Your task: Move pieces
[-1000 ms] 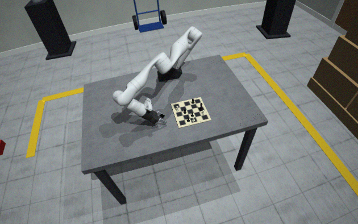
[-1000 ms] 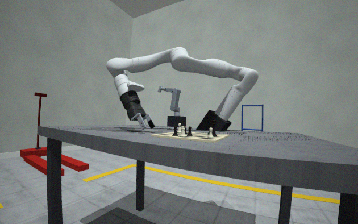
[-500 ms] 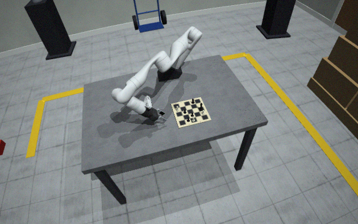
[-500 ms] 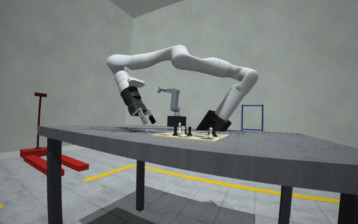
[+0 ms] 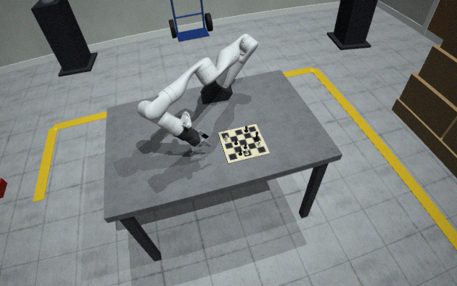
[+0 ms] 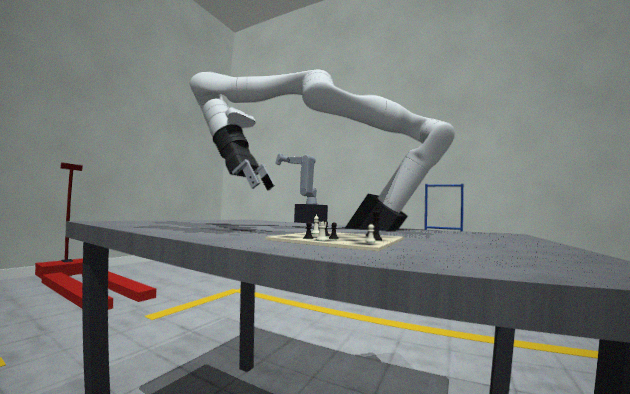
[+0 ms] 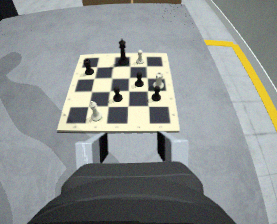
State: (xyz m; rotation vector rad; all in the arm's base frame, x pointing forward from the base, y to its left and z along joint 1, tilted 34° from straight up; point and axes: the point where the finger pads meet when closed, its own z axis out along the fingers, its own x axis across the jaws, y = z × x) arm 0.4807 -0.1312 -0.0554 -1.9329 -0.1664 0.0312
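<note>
Right now my hand is 6 cm past the tall black piece, 26 cm to the right of it and 9 cm above it. From my hand the other things lie so: white pawn: 2 cm behind, 27 cm to the left, 10 cm below; then chessboard: 5 cm behind, 19 cm to the left, 12 cm below.
</note>
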